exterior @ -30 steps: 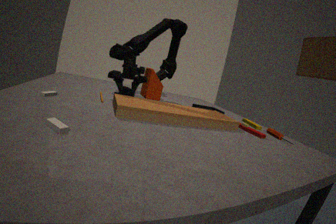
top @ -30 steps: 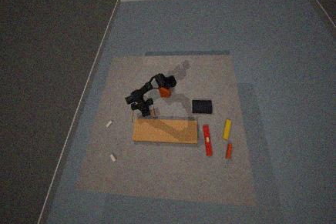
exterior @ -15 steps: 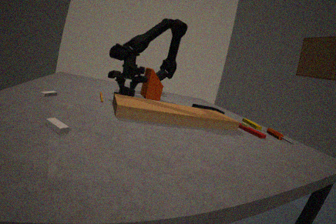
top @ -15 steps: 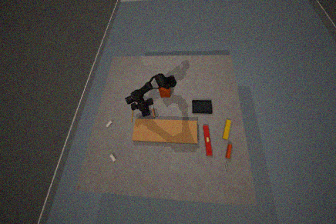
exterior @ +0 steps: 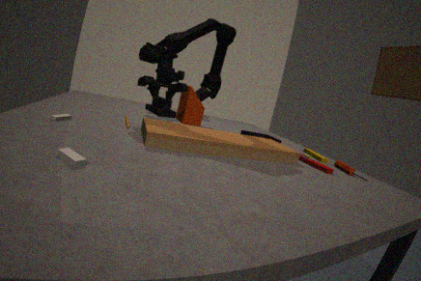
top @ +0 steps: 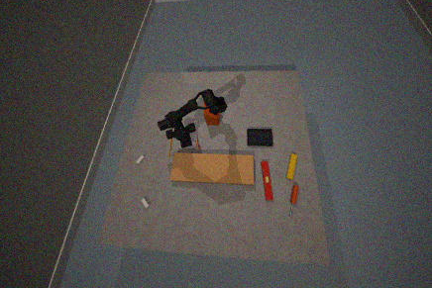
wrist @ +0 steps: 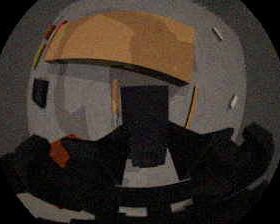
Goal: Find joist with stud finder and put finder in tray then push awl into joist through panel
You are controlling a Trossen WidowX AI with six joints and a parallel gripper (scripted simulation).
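Right now my gripper tip is 70 mm to the right of the awl, 60 mm above it and 10 mm past it. Round my gripper tip: dark stud finder 20 mm behind, 20 mm above, 10 mm to the right; thin orange pencil 120 mm to the right, 70 mm below, 20 mm ahead; black tray 500 mm to the left, 60 mm below, 20 mm behind.
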